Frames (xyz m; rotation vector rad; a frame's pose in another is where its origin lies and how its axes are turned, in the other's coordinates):
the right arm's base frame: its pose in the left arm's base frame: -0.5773 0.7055 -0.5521 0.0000 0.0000 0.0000
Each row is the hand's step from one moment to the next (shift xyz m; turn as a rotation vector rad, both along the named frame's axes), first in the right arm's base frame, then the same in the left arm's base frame.
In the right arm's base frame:
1: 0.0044 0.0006 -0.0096 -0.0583 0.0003 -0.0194
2: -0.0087 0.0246 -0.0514 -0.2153 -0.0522 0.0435
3: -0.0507 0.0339 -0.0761 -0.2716 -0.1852 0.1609
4: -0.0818 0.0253 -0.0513 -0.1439 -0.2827 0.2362
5: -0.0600 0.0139 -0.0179 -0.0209 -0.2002 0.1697
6: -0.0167 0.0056 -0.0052 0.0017 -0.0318 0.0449
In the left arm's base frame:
1: 0.0044 0.0006 -0.0096 -0.0583 0.0003 -0.0194
2: -0.0087 0.0246 -0.0514 -0.2153 -0.0522 0.0435
3: -0.0507 0.0339 -0.0761 -0.2716 -0.1852 0.1609
4: -0.0818 0.0253 -0.0513 -0.1439 -0.2827 0.2362
5: -0.0600 0.0139 -0.0179 -0.0209 -0.2002 0.1697
6: -0.0167 0.0056 -0.0052 0.0017 -0.0318 0.0449

